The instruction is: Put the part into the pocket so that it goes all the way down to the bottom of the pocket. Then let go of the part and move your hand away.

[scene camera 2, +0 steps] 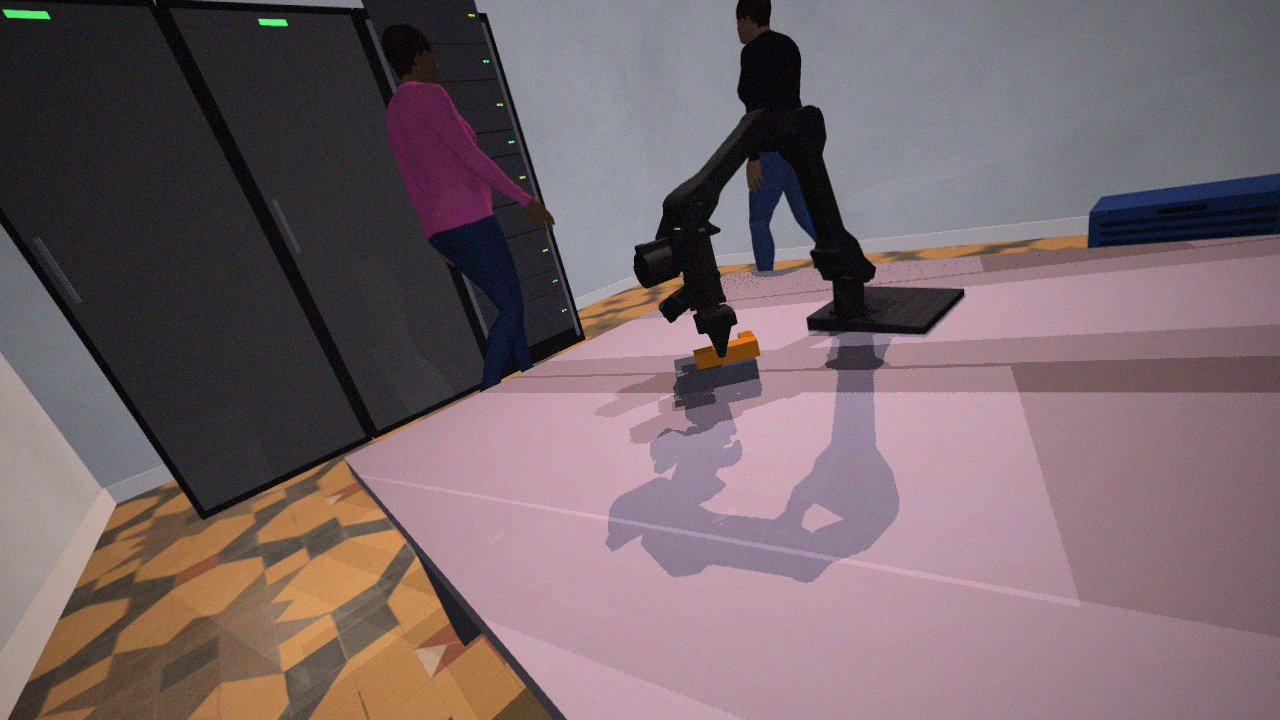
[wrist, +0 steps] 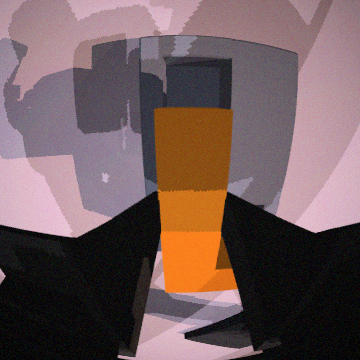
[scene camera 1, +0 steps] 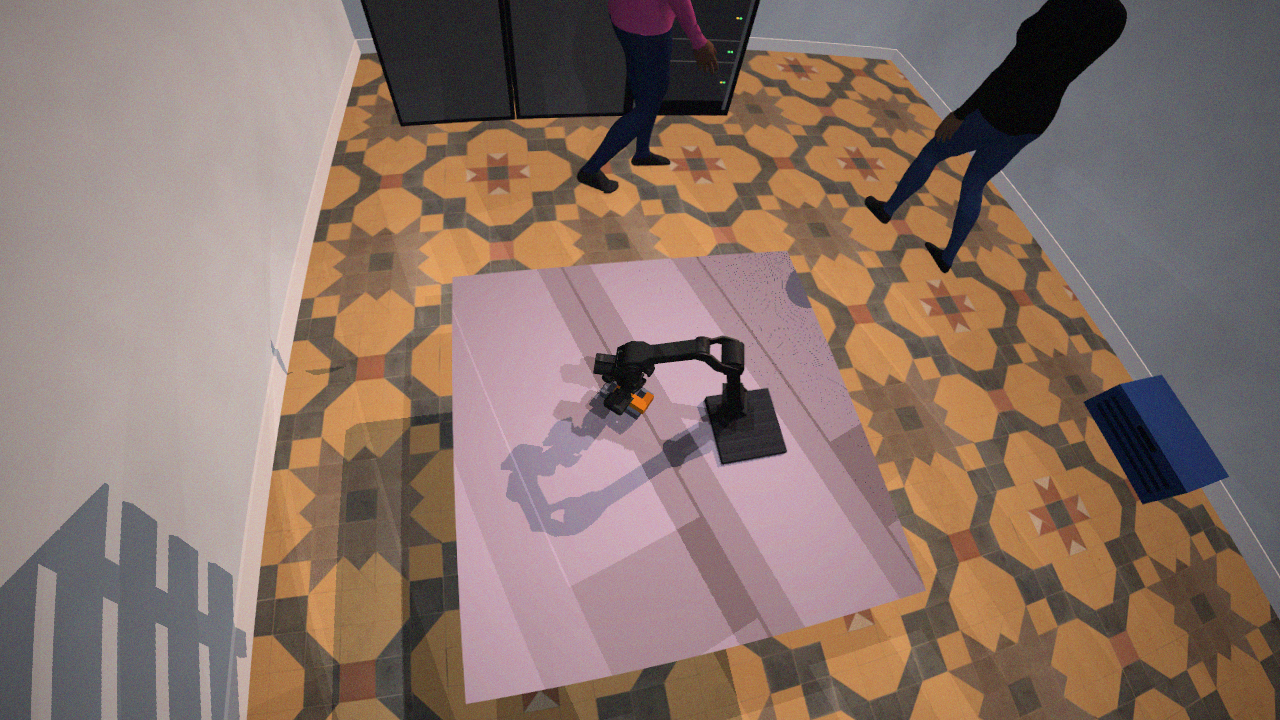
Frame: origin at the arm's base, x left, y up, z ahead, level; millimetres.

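Seen in the pictures: gripper, fingertip midpoint: (scene camera 2: 721,354) (wrist: 189,198) (scene camera 1: 628,397); arm's base, origin of the base link: (scene camera 2: 849,308) (scene camera 1: 730,410).
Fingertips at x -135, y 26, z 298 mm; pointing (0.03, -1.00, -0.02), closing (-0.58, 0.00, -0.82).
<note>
Pixels of each thing's top centre, then the offset from my fingertips to it. "*": a spot on its surface instead. Level surfaces: height alone.
- orange part, middle of its top: (wrist: 221,231) (scene camera 2: 723,341) (scene camera 1: 633,393) dy +16, dx -2, dz -17 mm
- grey block with the pocket, middle of its top: (wrist: 222,163) (scene camera 2: 712,359) (scene camera 1: 627,392) dy -13, dx -23, dz -7 mm
- dark pocket, surface spot: (wrist: 194,86) * dy -44, dx -51, dz +30 mm
- pink table top, its level: dy -49 mm
The orange part (scene camera 1: 640,402) (scene camera 2: 739,350) (wrist: 194,160) is held between the fingers of my gripper (scene camera 1: 626,404) (scene camera 2: 723,351) (wrist: 189,198), which is shut on it. The grey block with the pocket (scene camera 2: 726,377) (wrist: 262,115) stands on the table under the part. In the wrist view the dark pocket (wrist: 194,86) shows beyond the far end of the part, and the part covers the rest of it. In scene camera 2 the part sits above the block's top, over most of its length. Whether its underside touches the block is hard to tell.
The pink table top (scene camera 1: 537,626) (scene camera 2: 895,662) carries the arm's black base plate (scene camera 1: 751,429) (scene camera 2: 913,308), to the right of the block. Two people, dark cabinets (scene camera 1: 443,62) (scene camera 2: 98,250) and a blue box (scene camera 1: 1163,438) (scene camera 2: 1190,210) are beyond the table.
</note>
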